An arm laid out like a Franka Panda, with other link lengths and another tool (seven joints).
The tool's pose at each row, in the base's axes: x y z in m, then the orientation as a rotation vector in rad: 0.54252 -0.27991 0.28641 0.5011 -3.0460 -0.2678; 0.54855 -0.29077 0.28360 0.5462 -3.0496 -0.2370; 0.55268 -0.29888 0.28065 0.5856 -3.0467 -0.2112; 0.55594 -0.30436 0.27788 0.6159 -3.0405 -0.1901; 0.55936 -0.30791 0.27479 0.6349 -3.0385 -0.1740; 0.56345 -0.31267 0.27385 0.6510 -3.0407 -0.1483; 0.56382 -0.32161 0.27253 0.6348 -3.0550 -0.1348; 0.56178 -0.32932 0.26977 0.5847 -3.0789 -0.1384; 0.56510 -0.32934 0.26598 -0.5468 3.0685 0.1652; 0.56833 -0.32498 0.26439 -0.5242 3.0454 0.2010; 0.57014 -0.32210 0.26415 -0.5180 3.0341 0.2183; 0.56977 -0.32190 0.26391 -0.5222 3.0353 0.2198
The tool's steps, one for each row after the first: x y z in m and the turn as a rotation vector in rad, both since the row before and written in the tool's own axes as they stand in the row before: -0.00226 -0.01252 0.00057 0.0217 -0.0027 -0.0285; -0.00107 -0.00939 0.00150 0.0170 0.0025 -0.0251; -0.00101 -0.00662 0.00186 0.0130 0.0055 -0.0195; -0.00179 -0.00495 0.00247 0.0104 0.0019 -0.0121; -0.00185 -0.00607 0.00022 0.0172 -0.0001 -0.0098; 0.00332 -0.00840 0.00052 0.0108 -0.0085 0.0117; 0.00494 -0.00648 0.00220 0.0009 -0.0154 0.0337; -0.00304 -0.00156 0.00370 -0.0125 -0.0288 0.0215; -0.00447 0.00279 0.00205 -0.0191 -0.0289 0.0107; -0.00264 0.00205 0.00067 -0.0096 -0.0130 0.0023; 0.00030 0.00028 0.00026 -0.0013 0.0020 -0.0024
